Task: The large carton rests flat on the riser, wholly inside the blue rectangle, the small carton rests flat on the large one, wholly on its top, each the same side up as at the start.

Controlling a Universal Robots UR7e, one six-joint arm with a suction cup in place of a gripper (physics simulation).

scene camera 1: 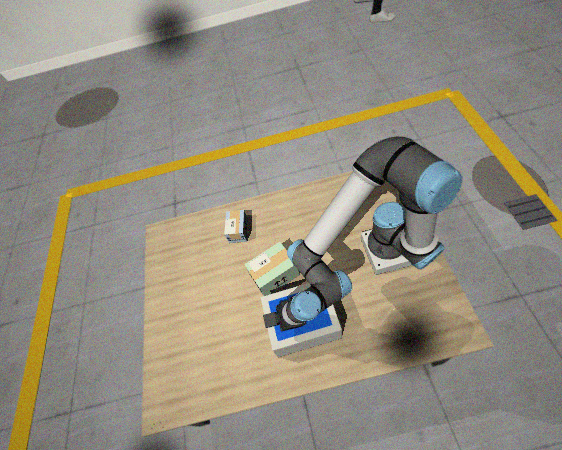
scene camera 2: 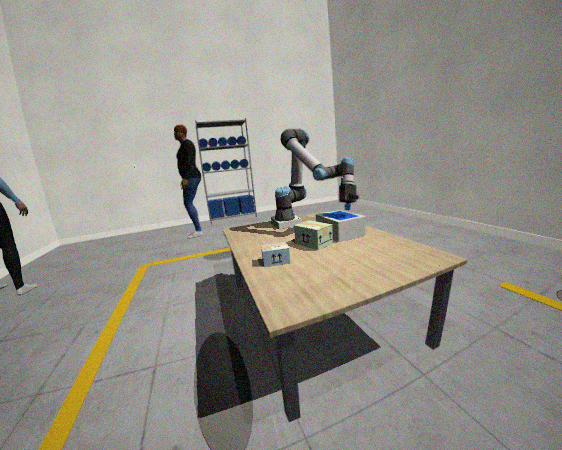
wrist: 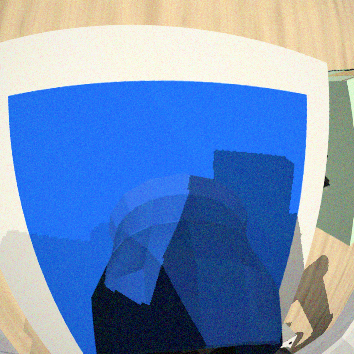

large carton: scene camera 1; scene camera 2 316,235; wrist
riser: scene camera 1; scene camera 2 345,225; wrist
same spot on riser: [wrist: 100,109] = [scene camera 1: 278,329]
same spot on large carton: [wrist: 328,215] = [scene camera 1: 291,271]
